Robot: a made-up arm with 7 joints.
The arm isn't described. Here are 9 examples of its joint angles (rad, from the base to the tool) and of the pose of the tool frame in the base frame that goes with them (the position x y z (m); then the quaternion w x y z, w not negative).
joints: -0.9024 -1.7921 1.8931 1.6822 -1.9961 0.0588 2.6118
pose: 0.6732 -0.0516 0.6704 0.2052 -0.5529 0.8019 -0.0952
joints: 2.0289 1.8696 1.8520 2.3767 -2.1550 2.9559 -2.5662
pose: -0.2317 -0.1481 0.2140 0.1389 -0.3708 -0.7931 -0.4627
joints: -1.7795 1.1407 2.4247 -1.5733 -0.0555 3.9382 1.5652
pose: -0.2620 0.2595 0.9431 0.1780 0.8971 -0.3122 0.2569
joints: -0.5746 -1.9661 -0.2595 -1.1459 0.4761 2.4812 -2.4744
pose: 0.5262 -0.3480 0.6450 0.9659 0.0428 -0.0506 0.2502
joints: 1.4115 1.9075 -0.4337 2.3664 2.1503 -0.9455 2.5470
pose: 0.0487 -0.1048 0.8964 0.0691 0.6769 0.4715 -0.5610
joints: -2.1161 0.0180 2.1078 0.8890 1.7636 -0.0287 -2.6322
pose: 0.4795 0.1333 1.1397 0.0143 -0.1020 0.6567 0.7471
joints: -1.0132 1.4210 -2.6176 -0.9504 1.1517 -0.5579 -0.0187
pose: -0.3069 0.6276 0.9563 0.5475 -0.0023 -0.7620 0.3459
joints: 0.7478 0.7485 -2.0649 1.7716 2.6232 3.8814 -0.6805
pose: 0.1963 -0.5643 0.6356 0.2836 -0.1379 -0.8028 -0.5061
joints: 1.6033 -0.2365 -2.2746 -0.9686 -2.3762 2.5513 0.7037
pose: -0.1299 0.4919 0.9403 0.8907 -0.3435 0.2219 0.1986
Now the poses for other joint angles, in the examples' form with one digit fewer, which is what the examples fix.
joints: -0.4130 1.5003 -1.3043 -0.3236 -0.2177 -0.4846 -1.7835
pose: -0.796 0.434 0.458 0.619 0.481 -0.489 0.382
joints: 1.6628 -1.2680 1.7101 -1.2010 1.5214 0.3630 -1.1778
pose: 0.498 0.665 0.640 0.923 -0.044 0.228 -0.307
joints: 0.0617 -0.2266 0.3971 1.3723 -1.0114 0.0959 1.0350
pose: 0.635 0.211 0.915 0.302 0.863 -0.235 0.329
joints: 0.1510 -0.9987 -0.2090 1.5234 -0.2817 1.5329 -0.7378
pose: 0.729 -0.072 0.307 0.216 0.810 0.501 0.215
